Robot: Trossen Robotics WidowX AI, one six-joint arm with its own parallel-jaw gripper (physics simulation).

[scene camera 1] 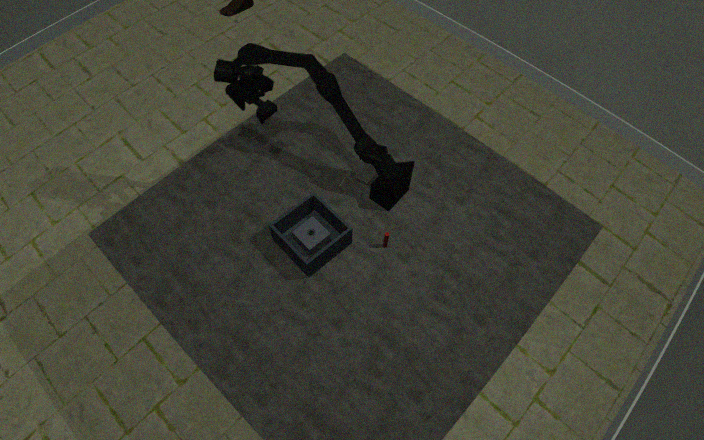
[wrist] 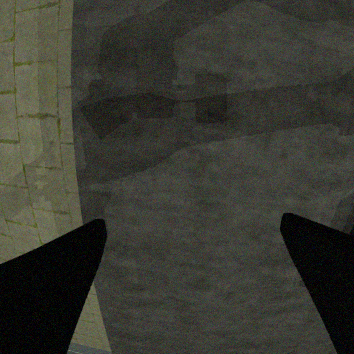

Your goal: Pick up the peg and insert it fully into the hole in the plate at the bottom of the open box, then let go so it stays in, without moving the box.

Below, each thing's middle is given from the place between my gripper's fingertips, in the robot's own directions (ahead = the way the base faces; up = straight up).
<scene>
My hand is 17 cm short of the dark box (scene camera 1: pixel 281 229), 39 cm to the right of it and 16 cm above it. Also, from my hand: grey plate (scene camera 1: pixel 311 236) 17 cm ahead, 39 cm to the left, 17 cm below.
</scene>
